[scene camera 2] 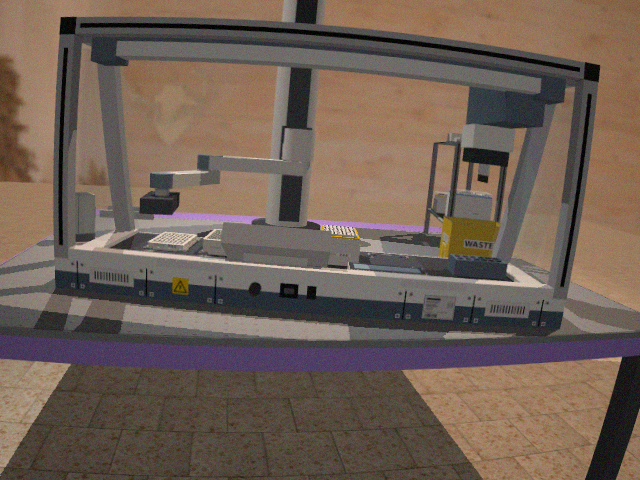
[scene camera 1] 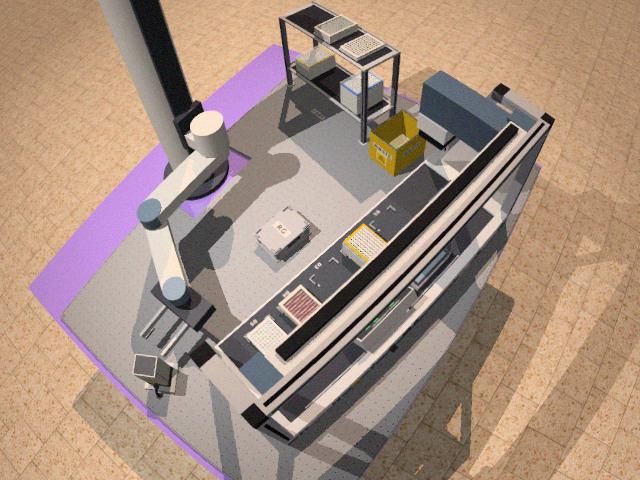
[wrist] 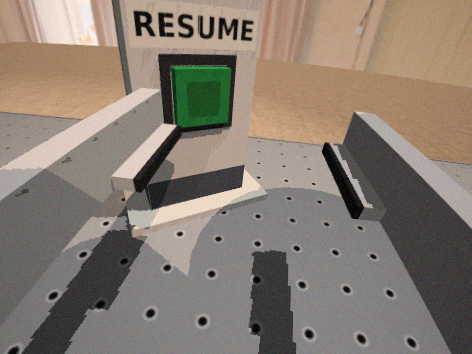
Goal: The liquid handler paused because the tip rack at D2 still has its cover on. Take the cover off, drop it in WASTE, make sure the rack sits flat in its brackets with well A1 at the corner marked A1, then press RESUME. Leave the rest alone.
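Frame: origin at the arm's base, x ahead, y left, z up, level; metres.
Where they show: gripper, fingertip midpoint: [scene camera 2: 104, 210] [scene camera 1: 151, 346] [wrist: 254, 121].
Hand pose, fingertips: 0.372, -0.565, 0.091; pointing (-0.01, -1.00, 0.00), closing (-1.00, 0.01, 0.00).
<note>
Things, the pixels of their top centre, and the offset from my fingertips, as dx, dy, dz. "spot": a spot on its surface instead.
- yellow WASTE bin at its top centre: [scene camera 2: 475, 221] [scene camera 1: 399, 129] +0.193, +1.007, +0.057
- RESUME post at its top centre: [scene camera 1: 144, 365] [scene camera 2: 80, 193] +0.047, -0.054, +0.052
- green button at its top centre: [wrist: 199, 66] +0.032, -0.029, +0.016
- grey block marked RG at its top centre: [scene camera 1: 281, 228] +0.069, +0.525, -0.023
- red-striped plate at its top centre: [scene camera 2: 227, 235] [scene camera 1: 305, 309] +0.289, +0.350, +0.005
- white plate at its top centre: [scene camera 2: 173, 238] [scene camera 1: 272, 341] +0.267, +0.228, -0.012
- shelf rack at a spot on its surface: [scene camera 1: 364, 105] spot: +0.070, +0.983, +0.119
The yellow-edged tip rack [scene camera 1: 366, 241] [scene camera 2: 339, 231] stands at D2 with its tip grid exposed and no cover on it. It looks level; the A1 mark cannot be read. The yellow WASTE bin [scene camera 1: 397, 149] [scene camera 2: 467, 232] holds a pale, flat thing [scene camera 1: 399, 141], probably the cover. The RESUME post [scene camera 1: 152, 367] [wrist: 220, 145] stands at the bench's near left edge, with a green button [wrist: 202, 95] under its label. My gripper [scene camera 1: 155, 343] [wrist: 254, 121] is shut and empty, its parallel fingers at their narrow stance with a gap between them. The fingertips are short of the button, pointing toward the post.
A grey block marked RG [scene camera 1: 281, 232] stands mid-bench. A red-striped plate [scene camera 1: 300, 304] is at D4 and a white plate [scene camera 1: 267, 334] at D5. A shelf rack [scene camera 1: 364, 105] with boxes and plates stands at the back. The handler's frame [scene camera 1: 516, 149] [scene camera 2: 330, 38] spans the deck.
</note>
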